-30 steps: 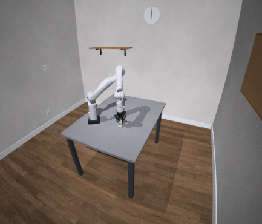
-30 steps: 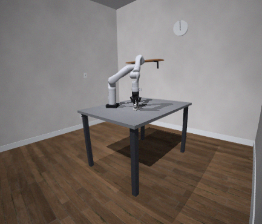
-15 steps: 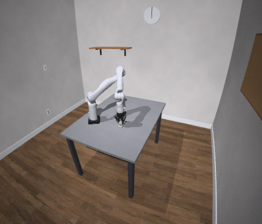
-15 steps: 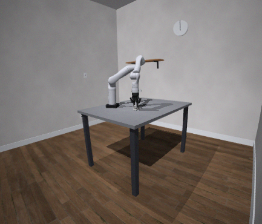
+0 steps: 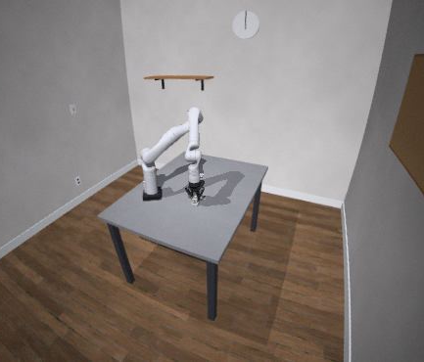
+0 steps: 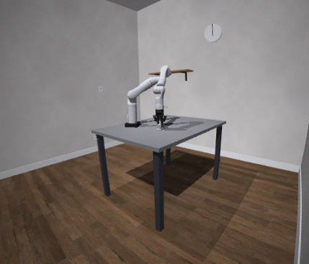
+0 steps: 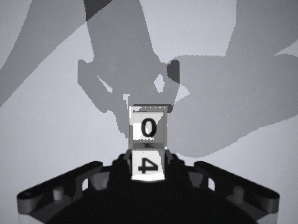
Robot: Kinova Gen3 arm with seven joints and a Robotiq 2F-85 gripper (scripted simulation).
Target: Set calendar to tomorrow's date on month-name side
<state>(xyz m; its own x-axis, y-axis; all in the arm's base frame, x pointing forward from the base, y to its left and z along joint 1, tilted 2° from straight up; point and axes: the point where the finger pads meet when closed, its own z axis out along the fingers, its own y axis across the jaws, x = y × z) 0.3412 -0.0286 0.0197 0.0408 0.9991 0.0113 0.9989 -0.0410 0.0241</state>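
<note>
Now: hand 1 cm above the white digit cube. Also, from my hand: calendar tray (2 cm to the left, 4 cm below).
</note>
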